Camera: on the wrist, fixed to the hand. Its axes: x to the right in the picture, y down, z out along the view.
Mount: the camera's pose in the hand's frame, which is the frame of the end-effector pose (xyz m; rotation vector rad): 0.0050 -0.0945 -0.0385 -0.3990 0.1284 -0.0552
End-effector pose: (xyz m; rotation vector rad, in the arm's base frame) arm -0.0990 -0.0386 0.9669 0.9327 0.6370 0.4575
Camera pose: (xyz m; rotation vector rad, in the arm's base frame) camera -0.1130 -0.0623 0.8685 0.5094 0.6559 0.5736
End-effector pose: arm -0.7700 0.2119 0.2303 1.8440 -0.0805 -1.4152
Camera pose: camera -0.7734 0.2949 0.1708 1.6061 0.2993 -1.2400
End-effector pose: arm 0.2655 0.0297 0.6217 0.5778 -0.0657 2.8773
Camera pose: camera 0.2662 0.1263 0.5884 0.3117 -0.5773 2.7272
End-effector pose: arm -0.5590 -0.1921 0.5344 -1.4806 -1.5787 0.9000
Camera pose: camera -0.5670 -0.1944 0.6362 -1.7179 -1.7615 0.4623
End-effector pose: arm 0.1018 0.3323 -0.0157 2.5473 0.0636 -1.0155
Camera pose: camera 0.1131 0.4333 -0.0262 2.2487 0.3389 -0.7666
